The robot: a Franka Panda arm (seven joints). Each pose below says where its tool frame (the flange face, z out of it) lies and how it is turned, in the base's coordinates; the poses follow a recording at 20 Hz.
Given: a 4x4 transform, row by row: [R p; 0 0 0 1], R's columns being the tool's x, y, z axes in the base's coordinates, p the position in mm. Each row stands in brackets.
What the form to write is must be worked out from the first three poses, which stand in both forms.
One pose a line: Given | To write
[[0.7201 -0.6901 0.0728 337.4], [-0.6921 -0.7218 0.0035 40.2], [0.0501 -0.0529 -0.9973 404.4], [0 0 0 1]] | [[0.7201 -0.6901 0.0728 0.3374], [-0.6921 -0.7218 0.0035 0.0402], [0.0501 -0.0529 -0.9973 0.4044], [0 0 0 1]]
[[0.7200 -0.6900 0.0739 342.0], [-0.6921 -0.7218 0.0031 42.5], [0.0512 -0.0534 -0.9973 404.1], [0 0 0 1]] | [[0.7200 -0.6900 0.0739 0.3420], [-0.6921 -0.7218 0.0031 0.0425], [0.0512 -0.0534 -0.9973 0.4041], [0 0 0 1]]
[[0.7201 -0.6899 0.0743 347.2], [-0.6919 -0.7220 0.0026 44.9], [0.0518 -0.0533 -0.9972 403.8], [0 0 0 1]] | [[0.7201 -0.6899 0.0743 0.3472], [-0.6919 -0.7220 0.0026 0.0449], [0.0518 -0.0533 -0.9972 0.4038], [0 0 0 1]]
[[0.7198 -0.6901 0.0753 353.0], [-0.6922 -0.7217 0.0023 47.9], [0.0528 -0.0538 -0.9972 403.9], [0 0 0 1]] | [[0.7198 -0.6901 0.0753 0.3530], [-0.6922 -0.7217 0.0023 0.0479], [0.0528 -0.0538 -0.9972 0.4039], [0 0 0 1]]
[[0.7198 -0.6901 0.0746 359.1], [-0.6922 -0.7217 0.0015 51.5], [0.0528 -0.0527 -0.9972 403.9], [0 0 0 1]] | [[0.7198 -0.6901 0.0746 0.3591], [-0.6922 -0.7217 0.0015 0.0515], [0.0528 -0.0527 -0.9972 0.4039], [0 0 0 1]]
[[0.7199 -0.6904 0.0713 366.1], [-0.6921 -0.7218 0.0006 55.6], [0.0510 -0.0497 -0.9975 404.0], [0 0 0 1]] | [[0.7199 -0.6904 0.0713 0.3661], [-0.6921 -0.7218 0.0006 0.0556], [0.0510 -0.0497 -0.9975 0.4040], [0 0 0 1]]
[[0.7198 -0.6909 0.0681 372.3], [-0.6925 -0.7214 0.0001 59.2], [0.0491 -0.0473 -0.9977 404.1], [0 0 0 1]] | [[0.7198 -0.6909 0.0681 0.3723], [-0.6925 -0.7214 0.0001 0.0592], [0.0491 -0.0473 -0.9977 0.4041], [0 0 0 1]]
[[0.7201 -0.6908 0.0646 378.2], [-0.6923 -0.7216 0.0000 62.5], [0.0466 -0.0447 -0.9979 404.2], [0 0 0 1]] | [[0.7201 -0.6908 0.0646 0.3782], [-0.6923 -0.7216 0.0000 0.0625], [0.0466 -0.0447 -0.9979 0.4042], [0 0 0 1]]
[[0.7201 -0.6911 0.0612 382.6], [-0.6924 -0.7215 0.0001 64.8], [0.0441 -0.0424 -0.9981 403.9], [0 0 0 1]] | [[0.7201 -0.6911 0.0612 0.3826], [-0.6924 -0.7215 0.0001 0.0648], [0.0441 -0.0424 -0.9981 0.4039], [0 0 0 1]]
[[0.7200 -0.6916 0.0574 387.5], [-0.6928 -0.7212 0.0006 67.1], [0.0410 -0.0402 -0.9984 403.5], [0 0 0 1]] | [[0.7200 -0.6916 0.0574 0.3875], [-0.6928 -0.7212 0.0006 0.0671], [0.0410 -0.0402 -0.9984 0.4035], [0 0 0 1]]
